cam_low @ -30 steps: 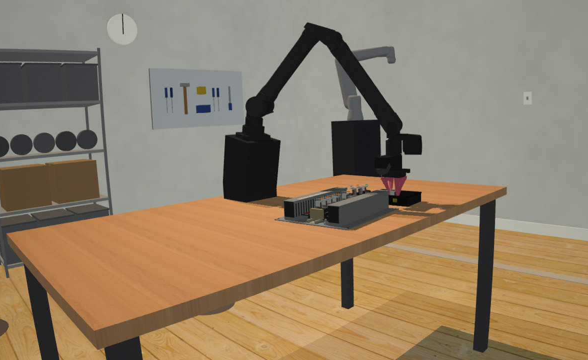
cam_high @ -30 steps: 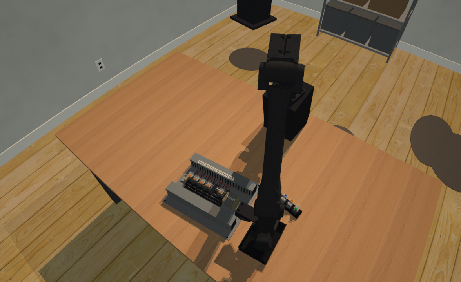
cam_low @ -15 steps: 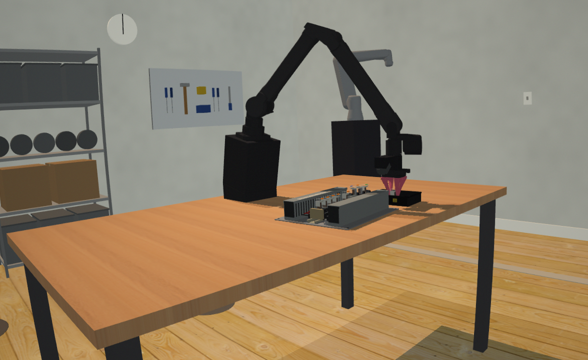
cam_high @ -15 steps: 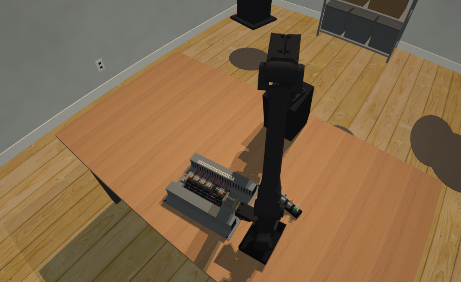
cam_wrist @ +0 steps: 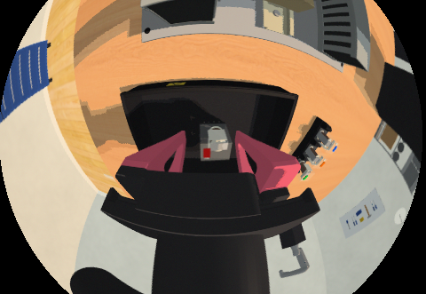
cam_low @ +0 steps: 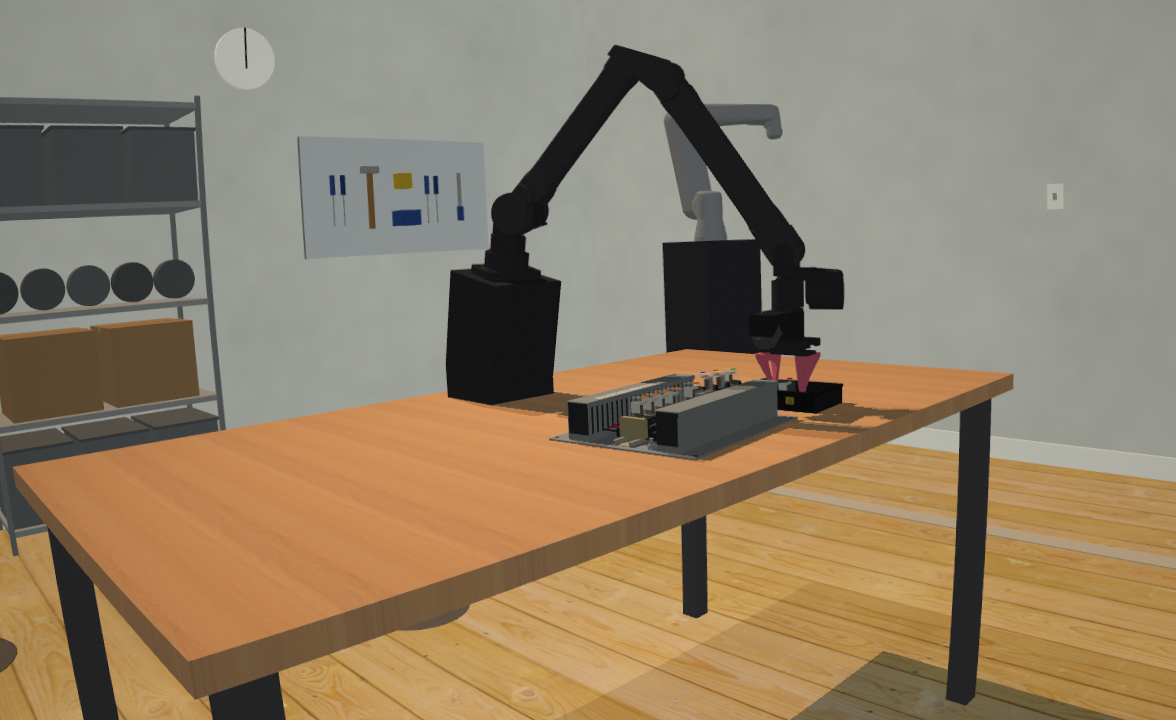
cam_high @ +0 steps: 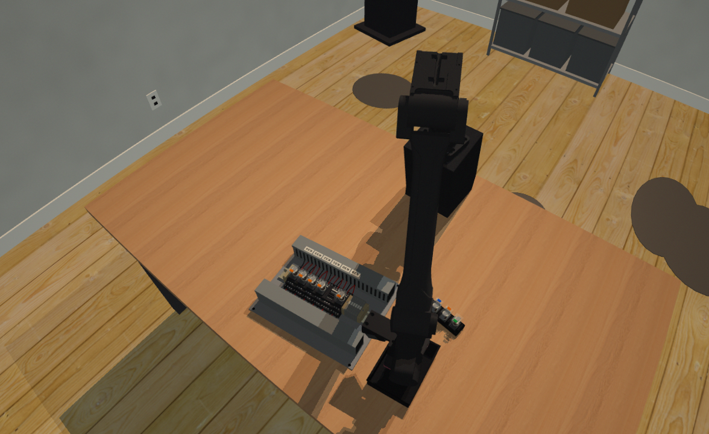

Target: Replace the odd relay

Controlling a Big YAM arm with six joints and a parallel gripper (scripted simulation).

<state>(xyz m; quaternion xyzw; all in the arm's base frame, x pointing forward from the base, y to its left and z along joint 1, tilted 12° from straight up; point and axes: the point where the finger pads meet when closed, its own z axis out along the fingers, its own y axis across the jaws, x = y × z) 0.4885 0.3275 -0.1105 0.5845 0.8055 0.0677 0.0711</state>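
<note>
The black tray is 1 cm below my hand. From my hand the other things lie so: blue-button relay: 17 cm behind, 5 cm to the right; then green-button relay: 17 cm behind, 1 cm to the left; then black spare holder: 17 cm behind, 2 cm to the right, 2 cm below.
</note>
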